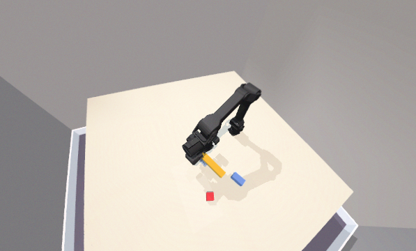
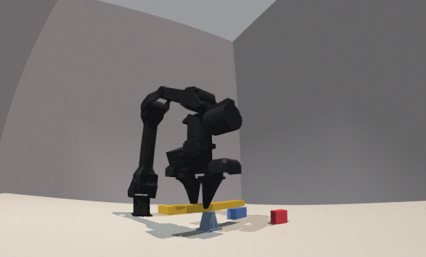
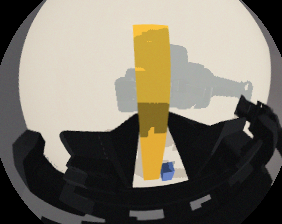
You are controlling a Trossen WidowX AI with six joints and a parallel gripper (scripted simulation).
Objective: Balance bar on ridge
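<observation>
Right now the yellow bar is 30 mm to the left of my gripper tip and 10 mm behind it. Round my gripper tip: blue block 190 mm to the left, 130 mm behind, 40 mm below; then red cube 200 mm to the left, 50 mm ahead, 40 mm below.
</observation>
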